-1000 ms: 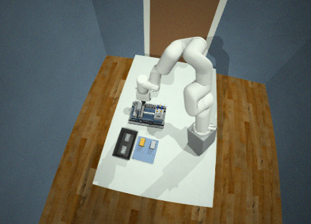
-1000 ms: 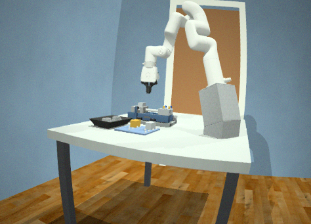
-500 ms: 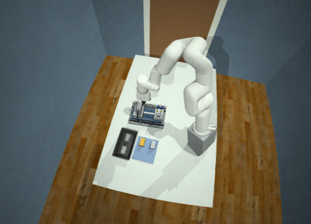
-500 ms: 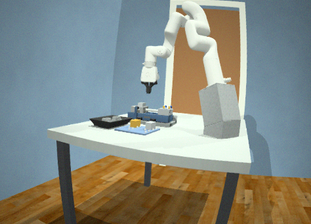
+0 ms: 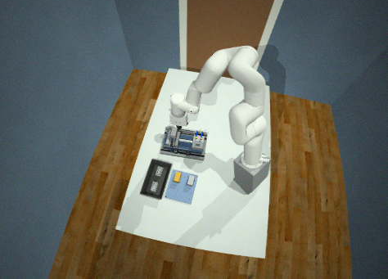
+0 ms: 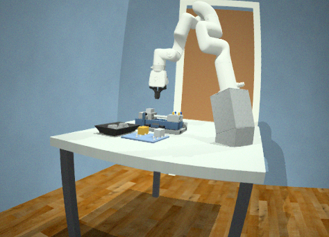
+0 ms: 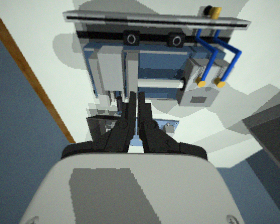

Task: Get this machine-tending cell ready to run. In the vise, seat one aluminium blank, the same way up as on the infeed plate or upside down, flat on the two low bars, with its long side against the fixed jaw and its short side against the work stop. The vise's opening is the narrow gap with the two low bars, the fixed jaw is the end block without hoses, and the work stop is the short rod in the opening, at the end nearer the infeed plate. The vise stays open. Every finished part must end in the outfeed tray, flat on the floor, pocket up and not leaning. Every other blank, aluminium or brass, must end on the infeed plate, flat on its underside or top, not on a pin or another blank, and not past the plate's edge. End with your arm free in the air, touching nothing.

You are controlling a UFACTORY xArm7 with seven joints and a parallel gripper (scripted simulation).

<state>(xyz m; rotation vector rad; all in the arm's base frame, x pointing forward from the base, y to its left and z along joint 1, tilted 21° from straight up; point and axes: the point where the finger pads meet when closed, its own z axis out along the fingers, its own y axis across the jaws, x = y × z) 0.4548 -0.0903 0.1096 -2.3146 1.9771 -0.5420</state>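
Now: hand 12 cm above the fixed jaw, 6 cm short of it and 4 cm to the right of it. The rest, counted from my hand: vise (16 cm below, 4 cm behind, 3 cm to the left); then hosed end block (13 cm behind, 12 cm below, 2 cm to the left); then grey rail (16 cm below, 6 cm to the right, 2 cm behind).
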